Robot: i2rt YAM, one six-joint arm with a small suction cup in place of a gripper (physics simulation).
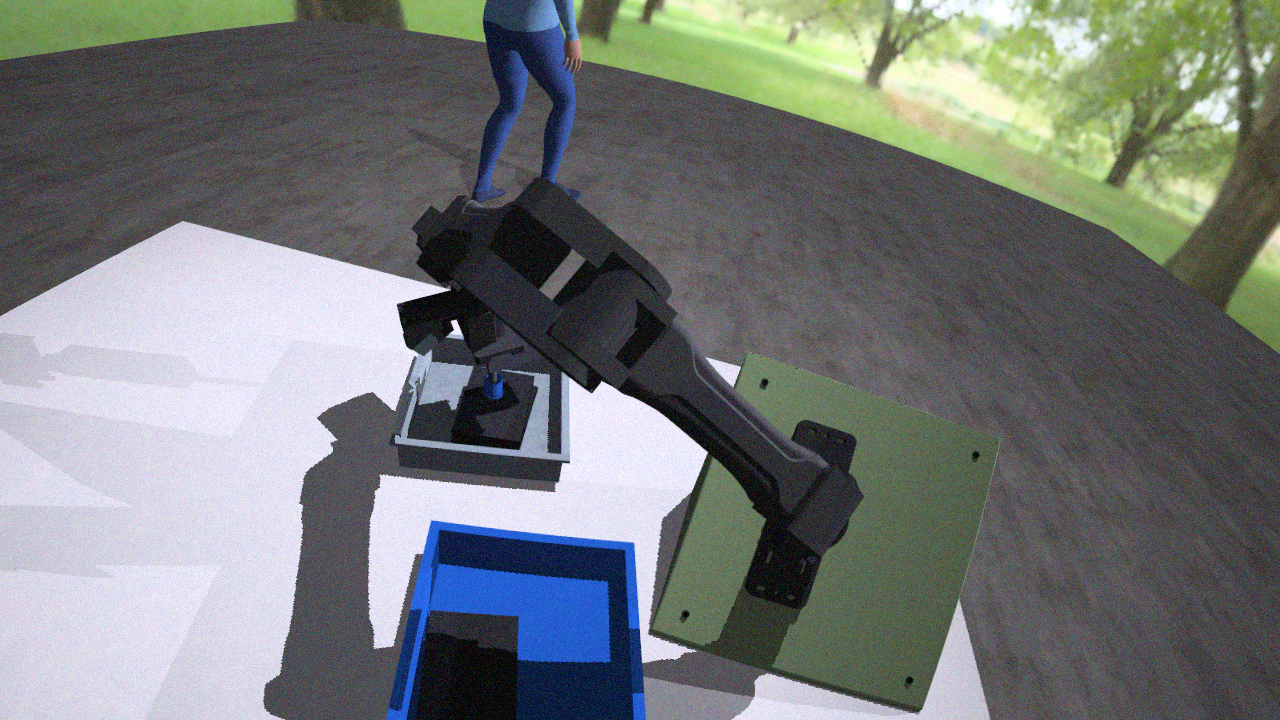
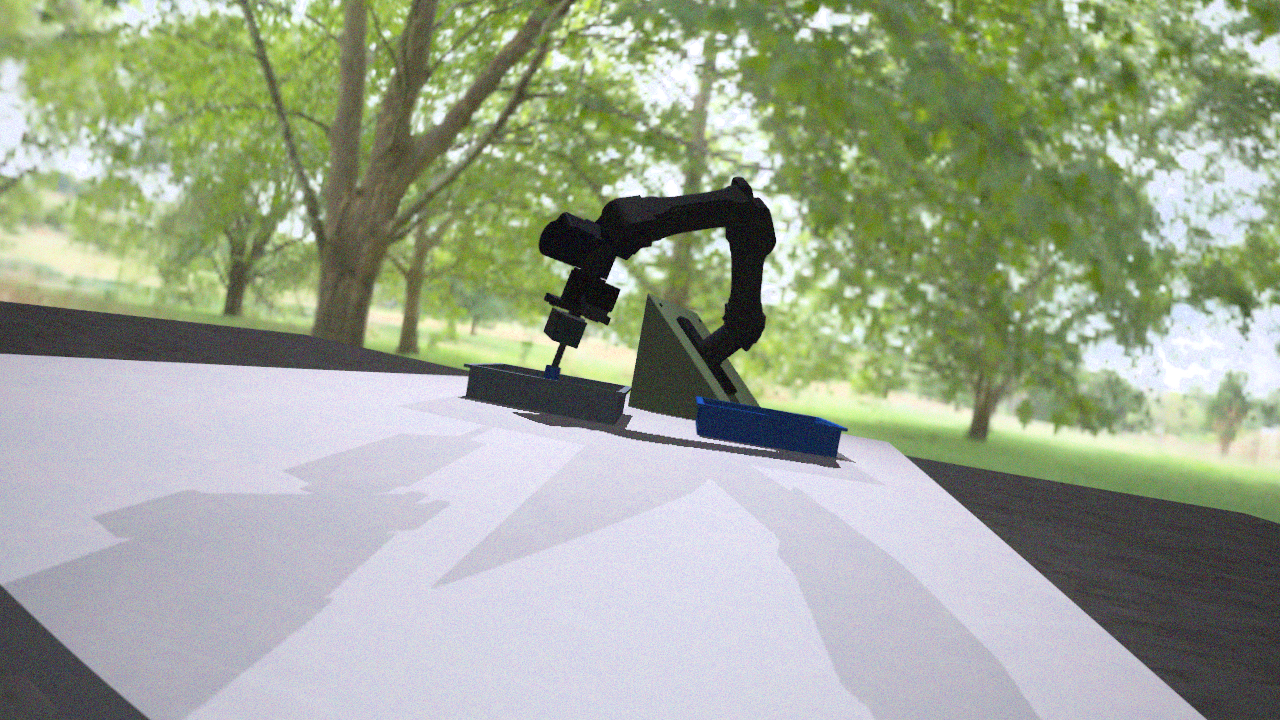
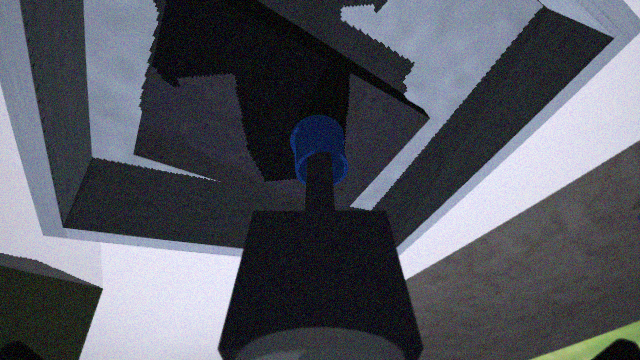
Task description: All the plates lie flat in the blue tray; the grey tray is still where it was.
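Pixels of known places: hand, its tool point: (image 1: 494, 395) (image 3: 319, 133); arm's base, origin of its link: (image 1: 801, 514) (image 2: 705, 356).
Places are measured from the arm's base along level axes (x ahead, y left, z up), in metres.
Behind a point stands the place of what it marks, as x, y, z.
Note:
A dark square plate (image 1: 490, 419) {0.400, -0.073, -0.094} (image 3: 188, 129) {0.381, -0.069, -0.095} lies flat in the grey tray (image 1: 483, 450) {0.375, -0.004, -0.080} (image 2: 573, 397) {0.503, -0.029, -0.100} (image 3: 26, 156) {0.334, -0.018, -0.080}. My blue suction cup (image 1: 493, 389) (image 2: 552, 369) (image 3: 318, 143) stands straight down on the plate's top, near its middle, and touches it. The blue tray (image 1: 536, 537) {0.265, 0.088, -0.080} (image 2: 769, 429) {0.331, 0.231, -0.102} sits nearer the front, beside the arm's base. Another dark plate (image 1: 465, 667) {0.275, 0.241, -0.117} lies flat in the blue tray's near left corner. The arm's shadow covers much of the grey tray's floor.
The arm stands on a tilted green mount board (image 1: 895, 537) {-0.114, -0.004, 0.005} (image 2: 666, 357) {0.114, -0.045, -0.017} to the right of both trays. A person in blue (image 1: 527, 89) stands on the dark ground just behind the arm. The trays rest on a white table top (image 1: 179, 357) {0.910, 0.024, -0.130}.

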